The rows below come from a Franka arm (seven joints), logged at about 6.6 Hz.
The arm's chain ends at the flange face. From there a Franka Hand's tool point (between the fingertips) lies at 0.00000 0.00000 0.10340 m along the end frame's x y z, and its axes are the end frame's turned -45 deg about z.
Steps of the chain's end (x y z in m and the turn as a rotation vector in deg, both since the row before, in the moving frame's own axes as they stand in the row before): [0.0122 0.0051 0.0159 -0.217 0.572 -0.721]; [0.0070 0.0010 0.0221 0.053 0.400 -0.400]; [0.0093 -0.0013 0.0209 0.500 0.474 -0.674]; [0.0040 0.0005 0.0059 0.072 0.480 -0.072]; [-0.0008 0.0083 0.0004 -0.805 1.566 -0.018]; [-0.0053 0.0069 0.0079 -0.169 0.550 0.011]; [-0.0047 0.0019 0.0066 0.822 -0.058 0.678]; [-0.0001 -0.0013 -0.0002 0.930 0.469 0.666]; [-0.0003 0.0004 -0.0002 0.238 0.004 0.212]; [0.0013 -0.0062 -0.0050 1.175 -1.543 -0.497]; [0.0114 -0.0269 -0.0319 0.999 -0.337 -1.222]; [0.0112 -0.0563 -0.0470 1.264 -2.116 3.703]
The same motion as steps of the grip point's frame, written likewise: [0.0055 0.0132 0.0159 -0.558 0.251 -0.721]; [0.0048 0.0061 0.0221 -0.245 0.320 -0.400]; [0.0087 0.0056 0.0209 0.018 0.689 -0.674]; [0.0032 0.0037 0.0059 -0.288 0.390 -0.072]; [-0.0055 0.0083 0.0004 -1.677 0.538 -0.018]; [-0.0081 0.0020 0.0079 -0.508 0.269 0.011]; [-0.0037 -0.0031 0.0066 0.622 0.540 0.678]; [0.0026 -0.0016 -0.0002 0.326 0.989 0.666]; [-0.0002 -0.0002 -0.0002 0.165 0.171 0.212]; [0.0048 -0.0069 -0.0051 1.922 -0.260 -0.497]; [0.0279 -0.0127 -0.0319 0.945 0.468 -1.222]; [0.0468 -0.0362 -0.0471 2.390 -0.602 3.703]
